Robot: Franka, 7 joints.
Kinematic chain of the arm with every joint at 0, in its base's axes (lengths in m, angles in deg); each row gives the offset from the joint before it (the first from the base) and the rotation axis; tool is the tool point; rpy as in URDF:
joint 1: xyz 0 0 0.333 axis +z
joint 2: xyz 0 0 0 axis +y
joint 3: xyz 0 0 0.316 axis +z
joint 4: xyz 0.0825 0 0 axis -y
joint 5: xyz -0.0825 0 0.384 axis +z
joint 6: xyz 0 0 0 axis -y
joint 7: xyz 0.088 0 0 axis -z
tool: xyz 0 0 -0.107 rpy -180 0 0
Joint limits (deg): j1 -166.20..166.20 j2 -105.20..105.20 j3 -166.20..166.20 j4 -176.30..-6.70 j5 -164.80..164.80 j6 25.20..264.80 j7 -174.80..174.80
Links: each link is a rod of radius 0.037 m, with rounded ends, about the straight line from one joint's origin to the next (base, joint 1, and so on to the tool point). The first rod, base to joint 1, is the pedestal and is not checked.
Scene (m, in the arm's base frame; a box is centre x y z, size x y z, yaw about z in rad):
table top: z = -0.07
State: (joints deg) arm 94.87 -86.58 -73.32 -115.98 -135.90 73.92 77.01
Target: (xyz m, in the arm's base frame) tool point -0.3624 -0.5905 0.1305
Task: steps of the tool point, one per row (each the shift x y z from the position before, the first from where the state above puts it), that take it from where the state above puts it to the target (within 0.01 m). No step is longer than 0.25 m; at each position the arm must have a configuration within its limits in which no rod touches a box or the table.
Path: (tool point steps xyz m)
1: -0.0881 -0.2033 -0.0617
2: -0.1644 -0.1596 -0.0633
3: -0.2183 -0.0884 -0.0616
4: -0.2406 -0.0009 -0.0569
5: -0.2276 0.0886 -0.0496

